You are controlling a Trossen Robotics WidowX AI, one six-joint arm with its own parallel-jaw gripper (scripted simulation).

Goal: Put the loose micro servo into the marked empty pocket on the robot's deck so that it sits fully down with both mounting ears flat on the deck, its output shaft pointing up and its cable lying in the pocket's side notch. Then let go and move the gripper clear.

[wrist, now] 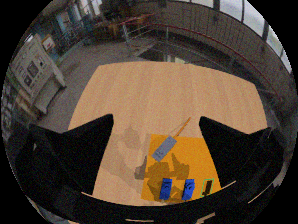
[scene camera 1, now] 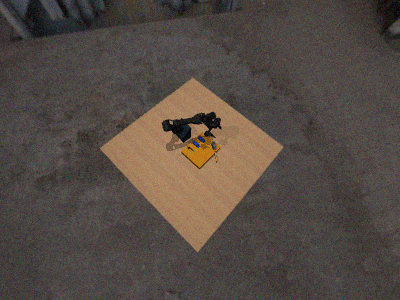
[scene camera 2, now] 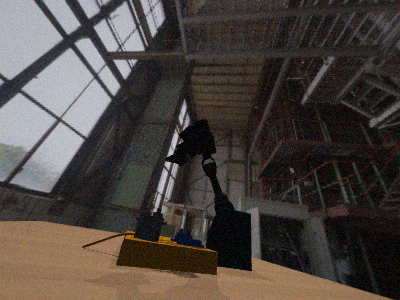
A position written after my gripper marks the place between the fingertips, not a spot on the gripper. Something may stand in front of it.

Observation:
My gripper (scene camera 2: 170, 154) is open, with nothing in its grasp. Also in view: a micro servo (scene camera 2: 149, 227).
My gripper shows as well in the wrist view (wrist: 158, 119).

